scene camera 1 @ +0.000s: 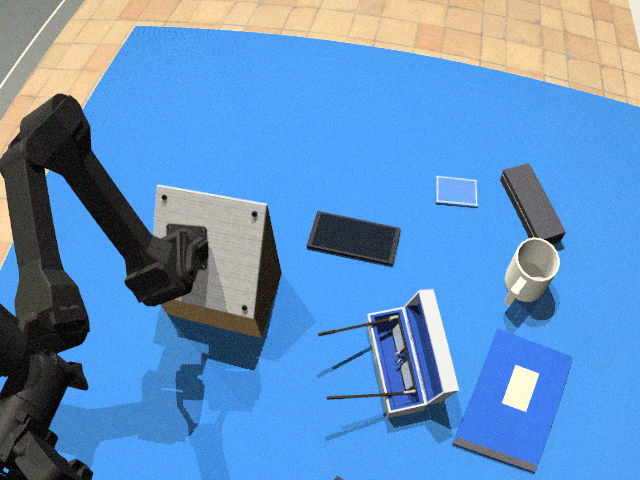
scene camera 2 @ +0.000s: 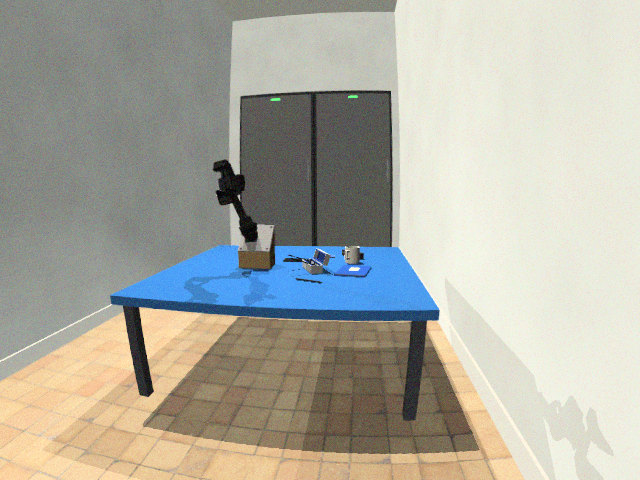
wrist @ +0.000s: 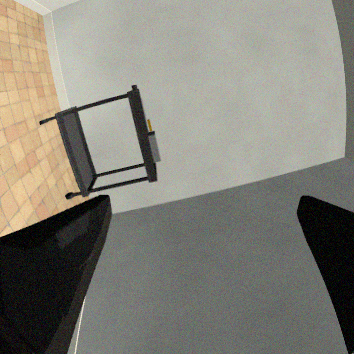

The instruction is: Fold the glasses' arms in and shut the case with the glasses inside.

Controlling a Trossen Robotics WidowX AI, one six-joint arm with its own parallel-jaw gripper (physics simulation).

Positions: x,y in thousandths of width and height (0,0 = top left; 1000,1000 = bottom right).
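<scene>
With nothing in its grasp, my gripper (scene camera 2: 337,374) is open, and the wrist view shows me the gripper (wrist: 592,581) too. On the table rest a white mug (scene camera 1: 837,549), a black tablet (scene camera 1: 520,486), a blue book (scene camera 1: 799,857) and a small blue card (scene camera 1: 713,399). In the wrist view the small blue card is out of frame. The blue book, too, is out of frame in the wrist view.
</scene>
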